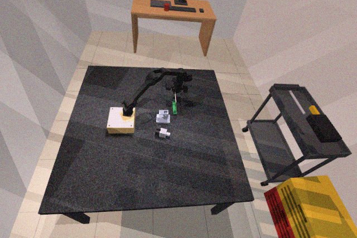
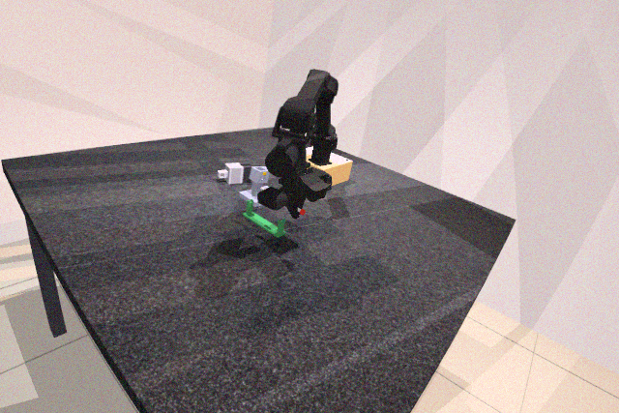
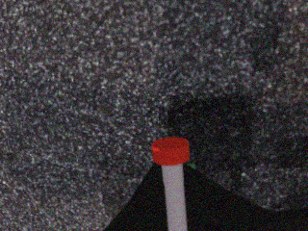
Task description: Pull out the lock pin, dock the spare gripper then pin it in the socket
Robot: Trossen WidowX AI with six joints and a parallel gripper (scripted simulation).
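Now: the green cradle 2 cm ahead of my gripper tip, 10 cm to the right of it and 4 cm below it. From my gripper tip the other things lie so: grey mount (6 cm behind, 23 cm to the right, 2 cm below); spare gripper (6 cm behind, 38 cm to the right, 4 cm below).
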